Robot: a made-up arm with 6 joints.
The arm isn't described. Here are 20 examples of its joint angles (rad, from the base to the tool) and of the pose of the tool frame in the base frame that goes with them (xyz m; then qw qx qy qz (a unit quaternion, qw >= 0)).
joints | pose
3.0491 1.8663 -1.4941 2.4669 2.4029 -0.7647 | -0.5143 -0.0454 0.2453 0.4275 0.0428 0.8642 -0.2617
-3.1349 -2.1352 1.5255 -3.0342 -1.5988 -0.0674 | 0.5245 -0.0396 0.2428 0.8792 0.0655 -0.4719 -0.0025
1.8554 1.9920 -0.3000 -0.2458 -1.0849 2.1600 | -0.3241 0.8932 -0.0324 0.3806 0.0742 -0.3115 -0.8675
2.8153 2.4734 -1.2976 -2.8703 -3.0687 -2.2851 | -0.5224 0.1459 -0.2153 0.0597 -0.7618 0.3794 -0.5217
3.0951 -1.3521 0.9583 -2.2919 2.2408 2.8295 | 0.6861 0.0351 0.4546 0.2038 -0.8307 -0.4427 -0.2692
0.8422 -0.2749 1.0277 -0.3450 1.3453 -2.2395 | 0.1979 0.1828 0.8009 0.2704 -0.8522 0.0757 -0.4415
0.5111 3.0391 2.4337 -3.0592 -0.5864 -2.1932 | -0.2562 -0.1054 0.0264 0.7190 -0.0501 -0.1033 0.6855
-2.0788 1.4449 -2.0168 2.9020 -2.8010 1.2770 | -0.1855 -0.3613 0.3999 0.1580 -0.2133 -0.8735 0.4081
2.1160 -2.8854 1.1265 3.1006 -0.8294 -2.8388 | 0.3183 -0.5662 -0.3715 0.3213 0.3650 -0.2607 0.8340
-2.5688 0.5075 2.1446 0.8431 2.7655 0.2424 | -0.2400 -0.2376 0.2934 0.0467 0.3737 0.0858 0.9224
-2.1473 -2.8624 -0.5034 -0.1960 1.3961 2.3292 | 0.1013 0.1635 -0.8404 0.5416 -0.6930 0.4603 0.1206
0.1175 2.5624 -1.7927 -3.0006 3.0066 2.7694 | 0.4254 0.0736 -0.1345 0.4297 0.2824 -0.8542 -0.0772
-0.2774 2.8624 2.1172 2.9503 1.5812 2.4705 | -0.2618 0.1331 -0.4319 0.0702 0.1801 -0.9708 -0.1424
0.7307 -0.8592 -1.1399 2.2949 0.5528 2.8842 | -0.6895 -0.4992 0.1523 0.3298 0.6530 -0.6391 -0.2373
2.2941 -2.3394 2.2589 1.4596 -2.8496 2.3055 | 0.2706 -0.2776 -0.0046 0.1445 -0.6510 0.7449 0.0236
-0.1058 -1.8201 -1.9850 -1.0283 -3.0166 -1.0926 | -0.3228 0.0776 -0.2146 0.9492 -0.0567 -0.2935 -0.0984
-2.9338 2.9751 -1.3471 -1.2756 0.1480 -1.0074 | -0.6259 -0.1359 -0.4390 0.6023 -0.2825 -0.6855 0.2958
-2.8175 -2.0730 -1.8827 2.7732 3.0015 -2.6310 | 0.2469 0.0469 -0.2995 0.5248 -0.3158 0.1140 -0.7822
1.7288 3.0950 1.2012 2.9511 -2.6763 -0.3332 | 0.0256 -0.2420 -0.4483 0.6523 -0.2320 -0.2531 -0.6758
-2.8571 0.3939 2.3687 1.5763 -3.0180 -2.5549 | -0.2705 -0.0861 0.3338 0.9239 -0.1608 0.1153 -0.3275
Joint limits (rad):
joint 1: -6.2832..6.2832
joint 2: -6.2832..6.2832
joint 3: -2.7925..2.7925
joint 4: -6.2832..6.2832
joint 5: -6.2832..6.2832
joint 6: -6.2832..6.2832
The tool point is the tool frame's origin. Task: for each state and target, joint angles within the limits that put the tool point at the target. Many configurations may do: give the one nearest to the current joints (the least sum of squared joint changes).
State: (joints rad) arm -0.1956 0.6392 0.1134 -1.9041 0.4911 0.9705
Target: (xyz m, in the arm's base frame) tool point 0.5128 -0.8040 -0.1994
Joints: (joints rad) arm -0.9464 1.5708 0.6199 -1.8137 0.5493 0.9705
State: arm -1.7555 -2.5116 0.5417 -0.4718 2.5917 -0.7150
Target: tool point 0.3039 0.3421 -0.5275
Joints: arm -2.3209 -2.7127 0.2228 -0.3665 2.4283 -0.7150
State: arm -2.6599 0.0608 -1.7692 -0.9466 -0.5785 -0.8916
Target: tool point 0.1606 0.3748 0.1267
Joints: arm -1.7954 -0.2130 -2.2771 -0.7985 -0.4265 -0.8916
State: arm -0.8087 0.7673 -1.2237 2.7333 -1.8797 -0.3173
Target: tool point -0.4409 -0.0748 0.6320
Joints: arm -0.0083 -0.0927 -1.6896 2.4080 -1.7244 -0.3173
